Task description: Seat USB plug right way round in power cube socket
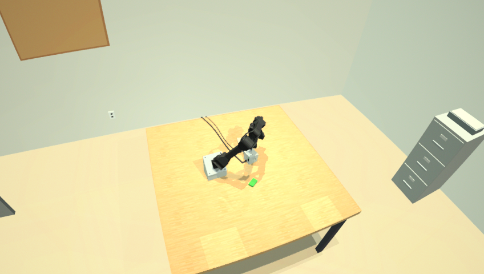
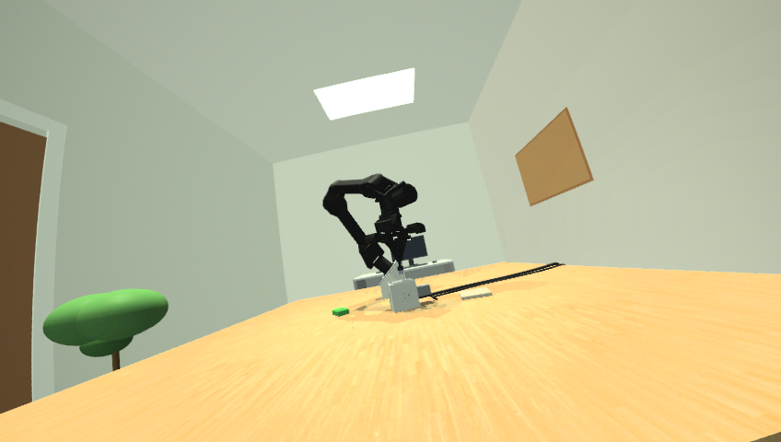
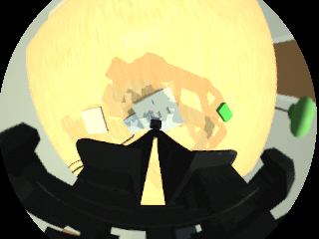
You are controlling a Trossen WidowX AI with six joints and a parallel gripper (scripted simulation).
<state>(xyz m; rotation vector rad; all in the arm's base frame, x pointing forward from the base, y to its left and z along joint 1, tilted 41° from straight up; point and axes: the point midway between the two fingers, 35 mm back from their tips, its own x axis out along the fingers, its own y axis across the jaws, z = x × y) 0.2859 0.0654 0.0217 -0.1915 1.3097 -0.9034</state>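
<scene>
My gripper tip is 1 cm above the dark USB plug. The rest, counted from my gripper tip: flat white pad 4 cm ahead, 19 cm to the left, 13 cm below; green block 8 cm behind, 22 cm to the right, 13 cm below.
</scene>
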